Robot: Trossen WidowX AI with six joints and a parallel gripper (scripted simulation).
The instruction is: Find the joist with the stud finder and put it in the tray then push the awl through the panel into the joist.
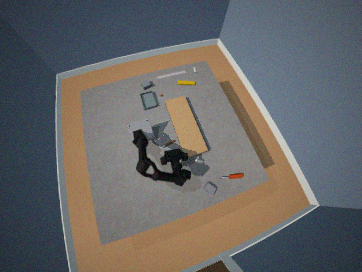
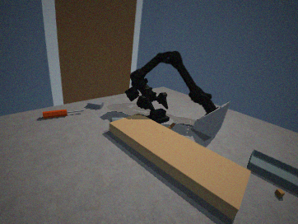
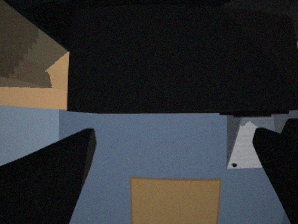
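Now: gripper tip 2 cm past the black stud finder, 2 cm to the left of it and 3 cm above it. The rest, counted from my gripper tip: tray 5 cm behind, 51 cm to the left, 6 cm below; awl 3 cm behind, 7 cm to the left, 6 cm below; small grey block 16 cm ahead, 35 cm to the right, 6 cm below.
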